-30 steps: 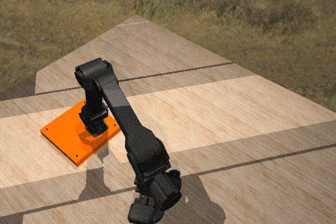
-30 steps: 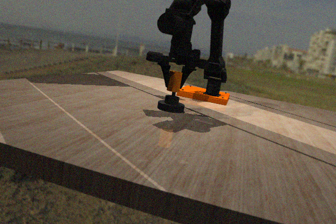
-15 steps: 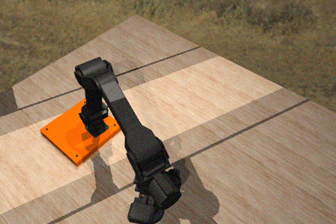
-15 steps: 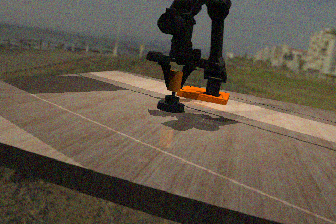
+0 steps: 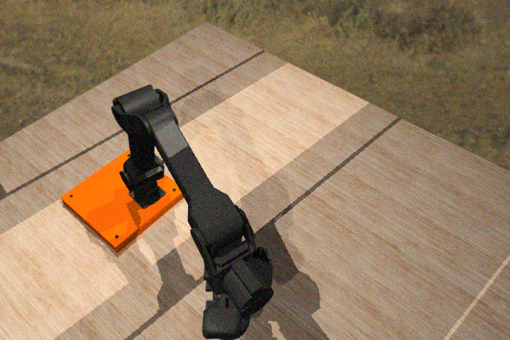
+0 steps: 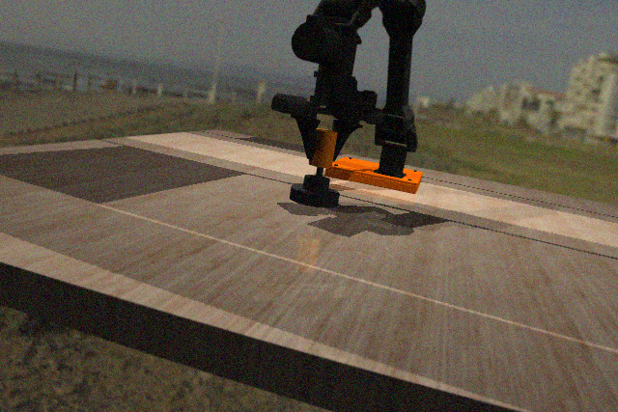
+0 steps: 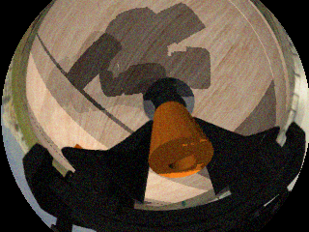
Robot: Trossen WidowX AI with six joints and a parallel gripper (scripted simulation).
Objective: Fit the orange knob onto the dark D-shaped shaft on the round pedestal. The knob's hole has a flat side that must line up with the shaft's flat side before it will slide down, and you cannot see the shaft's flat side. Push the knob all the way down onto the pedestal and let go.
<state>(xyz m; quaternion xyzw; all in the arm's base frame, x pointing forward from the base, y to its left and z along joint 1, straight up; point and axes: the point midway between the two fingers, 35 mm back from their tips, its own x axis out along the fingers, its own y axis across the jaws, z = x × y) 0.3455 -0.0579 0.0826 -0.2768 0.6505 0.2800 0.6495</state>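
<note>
Right now the orange knob is 20 mm above my gripper tip. Round my gripper tip: dark round pedestal (40 mm below).
</note>
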